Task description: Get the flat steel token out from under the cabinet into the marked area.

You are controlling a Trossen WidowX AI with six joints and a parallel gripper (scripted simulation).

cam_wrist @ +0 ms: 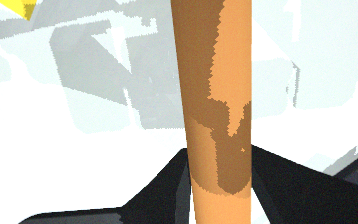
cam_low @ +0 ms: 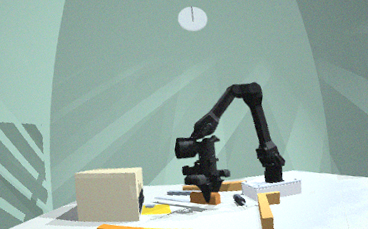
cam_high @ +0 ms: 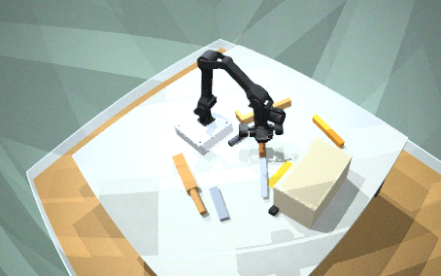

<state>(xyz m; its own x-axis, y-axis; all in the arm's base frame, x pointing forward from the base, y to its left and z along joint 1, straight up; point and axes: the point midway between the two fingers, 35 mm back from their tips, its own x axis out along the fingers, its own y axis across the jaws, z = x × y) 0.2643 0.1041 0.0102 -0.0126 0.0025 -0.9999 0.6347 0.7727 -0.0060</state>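
Now: gripper tip 360 mm to the left of the orange paddle, 20 mm past it and 10 mm above it. Round my gripper tip: orange bar: 290 mm to the left, 160 mm ahead, 10 mm below; grey flat bar: 320 mm to the right, 110 mm ahead, 20 mm below.
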